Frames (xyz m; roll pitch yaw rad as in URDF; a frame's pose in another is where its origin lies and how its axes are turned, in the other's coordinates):
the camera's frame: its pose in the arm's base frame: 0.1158 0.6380 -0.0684 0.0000 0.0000 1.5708
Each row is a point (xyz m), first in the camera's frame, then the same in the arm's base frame.
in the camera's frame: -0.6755 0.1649 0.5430
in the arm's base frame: -0.0491 -0.0375 0.4746
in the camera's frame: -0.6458 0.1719 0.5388
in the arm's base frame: -0.0561 -0.0078 0.4704
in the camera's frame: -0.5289 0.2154 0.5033
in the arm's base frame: -0.0996 0.1091 0.4349
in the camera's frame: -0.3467 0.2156 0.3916
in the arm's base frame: -0.0998 0.2913 0.3232
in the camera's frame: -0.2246 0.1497 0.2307
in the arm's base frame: -0.0339 0.4134 0.1623
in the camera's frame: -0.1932 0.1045 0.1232
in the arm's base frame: 0.0113 0.4448 0.0548
